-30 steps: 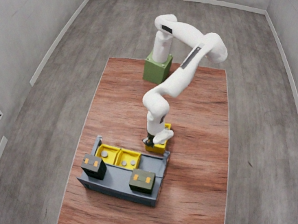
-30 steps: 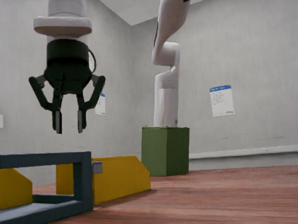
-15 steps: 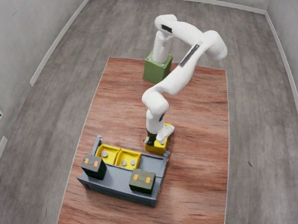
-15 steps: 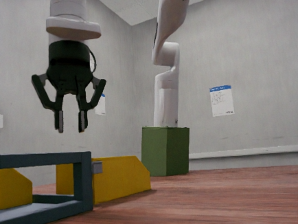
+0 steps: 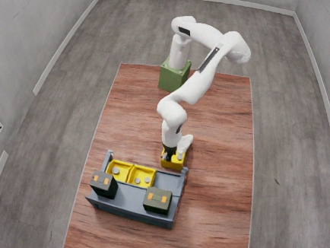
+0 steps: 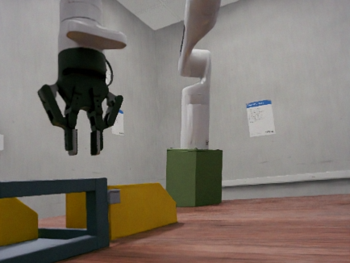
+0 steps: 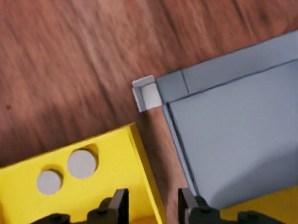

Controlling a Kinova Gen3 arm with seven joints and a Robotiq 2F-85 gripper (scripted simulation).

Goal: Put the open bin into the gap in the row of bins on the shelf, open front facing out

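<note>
The grey disc part is 13 cm below my hand, 6 cm behind it and 3 cm to the left of it. From my hand the other things lie so: grey shelf 14 cm ahead, 13 cm to the right, 8 cm below.
</note>
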